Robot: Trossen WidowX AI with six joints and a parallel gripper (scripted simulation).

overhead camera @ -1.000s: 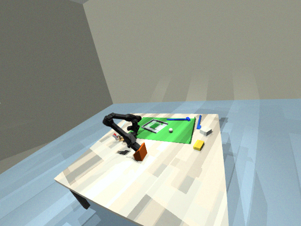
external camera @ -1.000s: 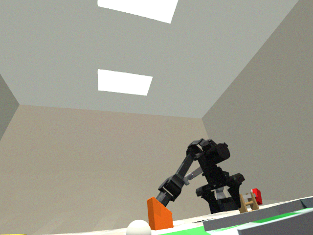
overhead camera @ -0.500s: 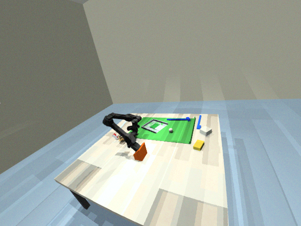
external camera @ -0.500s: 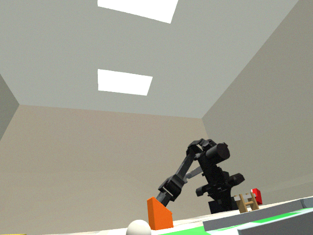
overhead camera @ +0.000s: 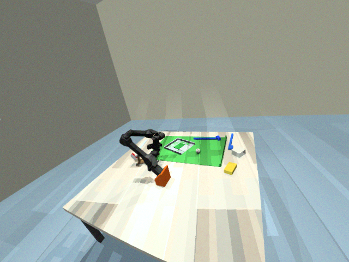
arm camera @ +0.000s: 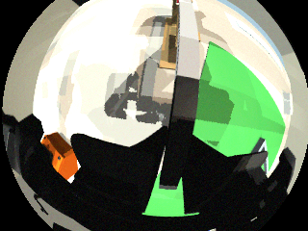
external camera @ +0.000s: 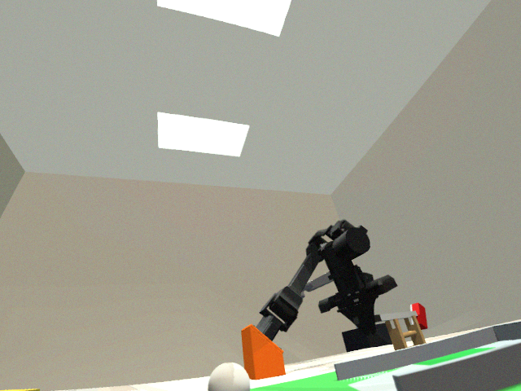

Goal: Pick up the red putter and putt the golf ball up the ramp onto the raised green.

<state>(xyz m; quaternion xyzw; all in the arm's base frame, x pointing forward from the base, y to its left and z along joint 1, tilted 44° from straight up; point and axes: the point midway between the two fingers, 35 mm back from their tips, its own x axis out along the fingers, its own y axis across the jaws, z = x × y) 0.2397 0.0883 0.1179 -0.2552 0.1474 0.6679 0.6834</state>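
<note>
My gripper tip is now 140 mm to the right of the wooden rack, 20 mm past it and 20 mm above it. Also, from my gripper tip: blue putter: 420 mm to the right, 400 mm ahead, 30 mm below; white golf ball: 360 mm to the right, 150 mm ahead, 30 mm below; green mat: 230 mm to the right, 230 mm ahead, 50 mm below.
</note>
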